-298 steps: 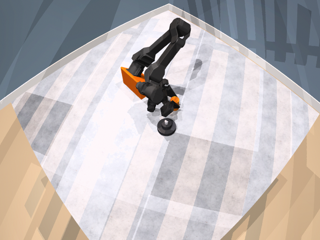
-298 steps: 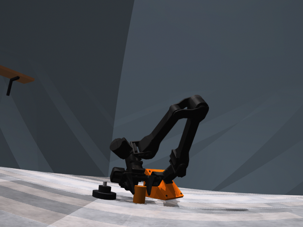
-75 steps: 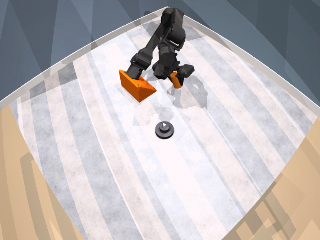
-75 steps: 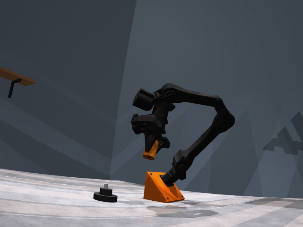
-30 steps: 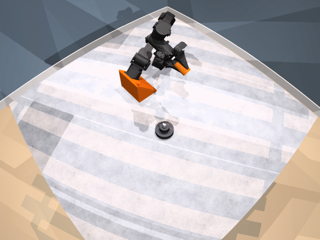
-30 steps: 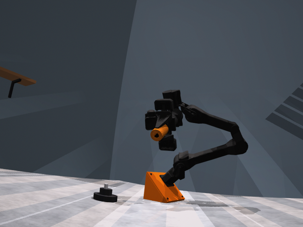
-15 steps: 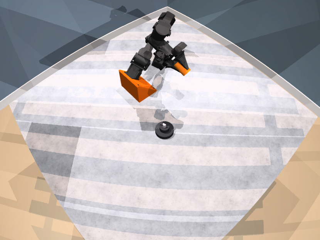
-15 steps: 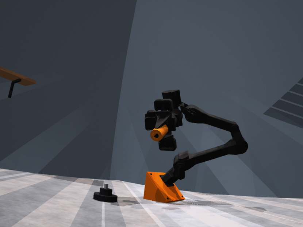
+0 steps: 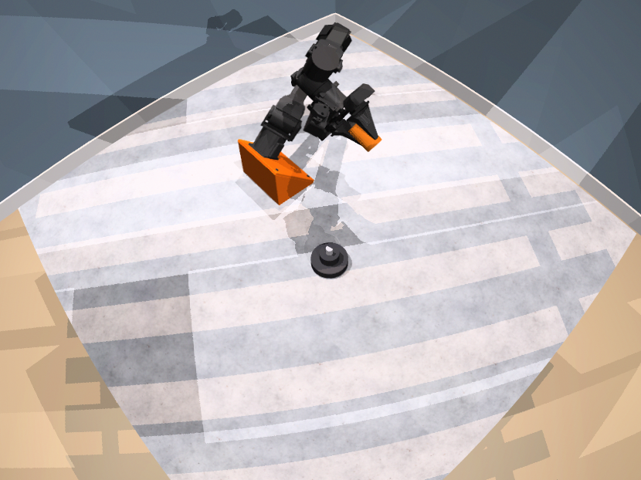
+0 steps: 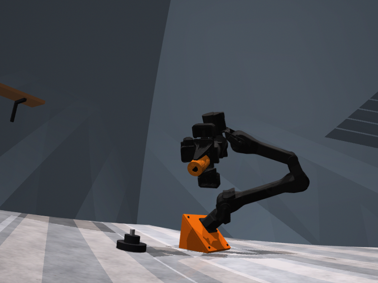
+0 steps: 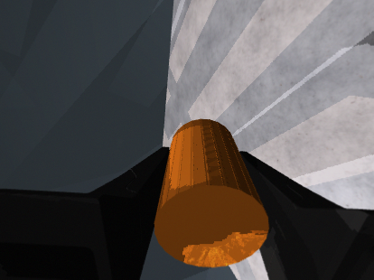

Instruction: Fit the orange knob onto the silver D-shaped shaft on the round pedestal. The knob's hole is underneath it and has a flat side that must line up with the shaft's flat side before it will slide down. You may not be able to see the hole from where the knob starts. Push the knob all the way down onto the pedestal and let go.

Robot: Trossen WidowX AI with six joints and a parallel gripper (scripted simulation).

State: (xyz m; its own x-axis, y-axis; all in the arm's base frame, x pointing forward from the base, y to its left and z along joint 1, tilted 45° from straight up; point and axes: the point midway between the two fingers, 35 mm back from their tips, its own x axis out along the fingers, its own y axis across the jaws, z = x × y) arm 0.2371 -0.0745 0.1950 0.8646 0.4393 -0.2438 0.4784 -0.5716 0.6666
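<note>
Now: the orange knob 3 cm behind my gripper tip and 2 cm above it. From my gripper tip the other things lie so: black round pedestal (22 cm below, 16 cm to the right, 4 cm ahead).
</note>
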